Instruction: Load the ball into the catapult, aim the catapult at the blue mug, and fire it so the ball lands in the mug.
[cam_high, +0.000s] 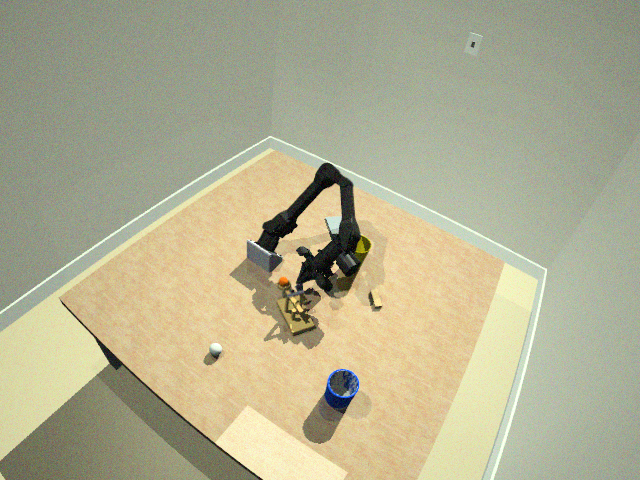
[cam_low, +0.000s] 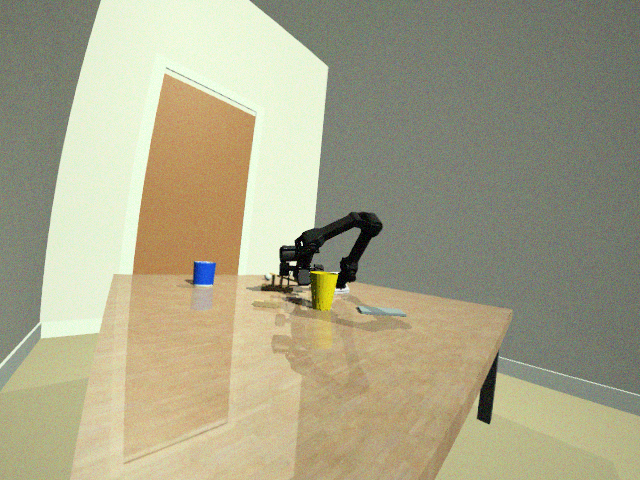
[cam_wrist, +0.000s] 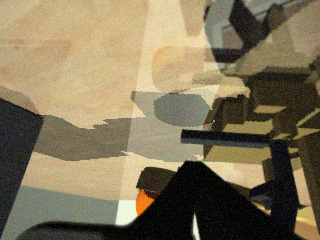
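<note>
Right now my gripper tip is 4 cm past the orange ball, 3 cm to the left of it and 1 cm below it. From my gripper tip the other things lie so: wooden catapult: 3 cm ahead, 5 cm to the right; yellow cup: 8 cm ahead, 26 cm to the left, 2 cm below; wooden block: 24 cm ahead, 16 cm to the left, 4 cm below.
</note>
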